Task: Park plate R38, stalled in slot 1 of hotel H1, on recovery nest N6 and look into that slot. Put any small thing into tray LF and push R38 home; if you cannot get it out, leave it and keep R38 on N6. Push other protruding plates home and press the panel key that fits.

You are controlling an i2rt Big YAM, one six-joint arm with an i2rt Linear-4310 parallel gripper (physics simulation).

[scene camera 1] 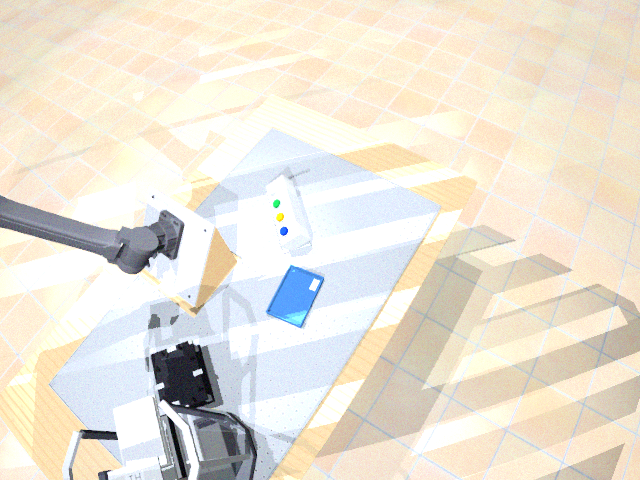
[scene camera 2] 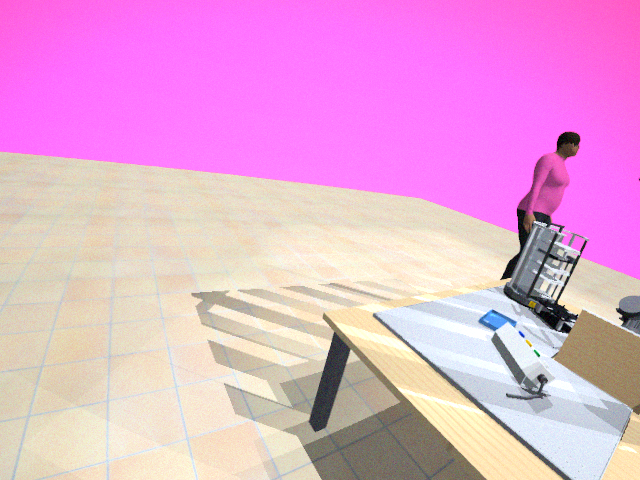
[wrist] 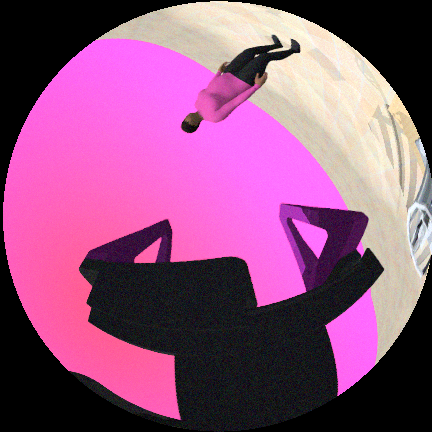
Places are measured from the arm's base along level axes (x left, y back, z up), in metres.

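Pixels of known places: gripper, fingertip midpoint: (wrist: pixel 225 217); arm's base at its link origin: (scene camera 1: pixel 170 234) (scene camera 2: pixel 624 345).
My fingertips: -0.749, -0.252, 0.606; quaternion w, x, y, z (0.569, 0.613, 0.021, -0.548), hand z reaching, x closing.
Ahead of a thing's pixels: the offset from my fingertips to its top centre, as dx, dy, dz. Level surfaces: height alone.
My gripper (wrist: pixel 225 217) is open and empty in the wrist view, its dark fingers far apart against the pink background. The plate hotel (scene camera 1: pixel 136 421) (scene camera 2: pixel 535 260) (wrist: pixel 411 225) is a tall rack with pale plates; its slot and plate labels are unreadable, so R38 cannot be identified. A black device @[+0.470, +0.001, -0.667] (scene camera 1: pixel 180 373) (scene camera 2: pixel 558 316), likely the recovery nest, lies beside it, with no plate visible on top. The blue tray @[+0.829, -0.106, -0.725] (scene camera 1: pixel 294 295) (scene camera 2: pixel 497 320) appears empty. The white key panel @[+1.020, +0.060, -0.659] (scene camera 1: pixel 299 219) (scene camera 2: pixel 514 351) has green @[+1.019, +0.094, -0.668] (scene camera 1: pixel 276 203), yellow @[+0.987, +0.055, -0.668] (scene camera 1: pixel 280 217) and blue @[+0.955, +0.017, -0.668] (scene camera 1: pixel 283 230) keys.
A grey arm (scene camera 1: pixel 67 232) reaches in at left, beside a tilted white board with wooden sides (scene camera 1: pixel 219 266) (scene camera 2: pixel 602 356). The grey mat @[dz -0.742] (scene camera 1: pixel 356 206) (scene camera 2: pixel 439 330) lies on a wooden table @[dz -0.756] (scene camera 1: pixel 408 155) (scene camera 2: pixel 372 356). A person in pink (scene camera 2: pixel 545 180) (wrist: pixel 222 95) stands beyond the hotel.
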